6 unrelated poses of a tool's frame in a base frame.
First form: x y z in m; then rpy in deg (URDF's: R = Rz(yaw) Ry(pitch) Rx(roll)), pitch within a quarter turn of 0, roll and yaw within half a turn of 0.
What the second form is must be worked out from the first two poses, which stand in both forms.
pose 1, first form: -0.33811 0.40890 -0.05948 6.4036 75.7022 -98.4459
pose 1, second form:
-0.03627 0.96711 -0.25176 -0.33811
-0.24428 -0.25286 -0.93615 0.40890
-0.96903 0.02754 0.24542 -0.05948
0 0 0 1

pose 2, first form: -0.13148 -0.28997 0.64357 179.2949 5.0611 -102.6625
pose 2, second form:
-0.21835 -0.97584 0.00733 -0.13148
-0.97187 0.21813 0.08876 -0.28997
-0.08822 0.01226 -0.99603 0.64357
0 0 0 1

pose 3, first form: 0.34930 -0.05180 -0.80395 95.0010 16.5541 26.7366
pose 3, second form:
0.85607 0.29271 0.42600 0.34930
0.43124 0.04984 -0.90086 -0.05180
-0.28492 0.95490 -0.08356 -0.80395
0 0 0 1

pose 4, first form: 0.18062 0.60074 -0.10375 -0.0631 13.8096 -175.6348
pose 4, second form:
-0.96828 0.07638 -0.23792 0.18062
-0.07391 -0.99708 -0.01927 0.60074
-0.23870 -0.00107 0.97109 -0.10375
0 0 0 1

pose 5, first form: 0.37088 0.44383 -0.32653 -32.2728 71.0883 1.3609
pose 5, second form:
0.32402 -0.52507 0.78697 0.37088
0.00770 0.83328 0.55280 0.44383
-0.94602 -0.17306 0.27404 -0.32653
0 0 0 1

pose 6, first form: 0.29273 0.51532 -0.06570 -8.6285 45.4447 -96.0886
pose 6, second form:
-0.07442 0.99444 0.07446 0.29273
-0.69764 0.00144 -0.71645 0.51532
-0.71257 -0.10526 0.69366 -0.06570
0 0 0 1

